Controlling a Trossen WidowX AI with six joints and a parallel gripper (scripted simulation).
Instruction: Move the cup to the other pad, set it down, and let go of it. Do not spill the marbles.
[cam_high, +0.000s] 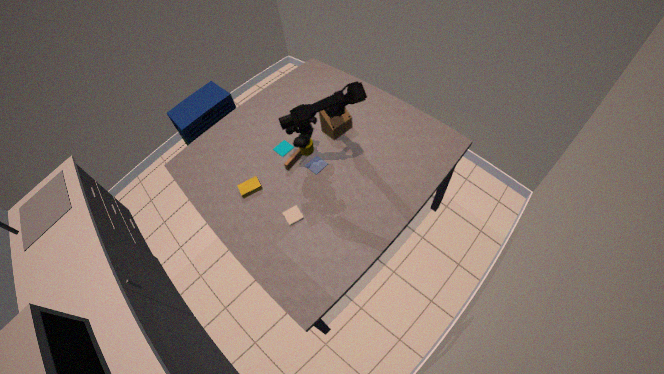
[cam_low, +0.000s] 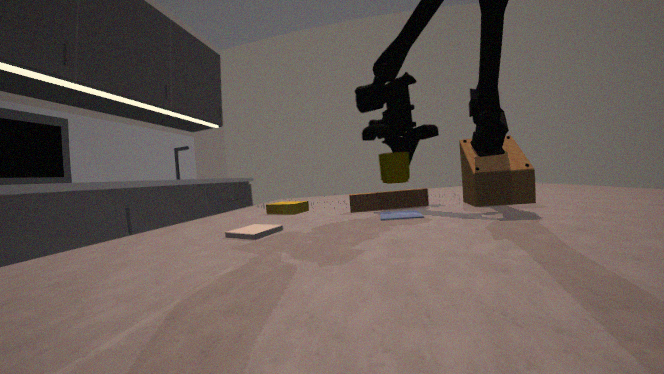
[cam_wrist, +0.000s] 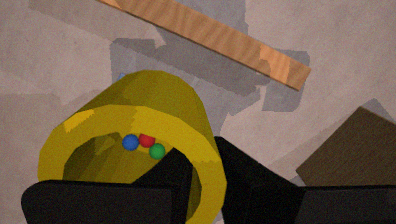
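My gripper tip is 150 mm to the left of the teal pad, 110 mm above it and 60 mm short of it. Also, from my gripper tip: blue pad (110 mm below, 70 mm to the left, 20 mm ahead); then wooden bar (90 mm below, 40 mm to the right, 40 mm ahead); then yellow cup (20 mm ahead, 10 mm to the left).
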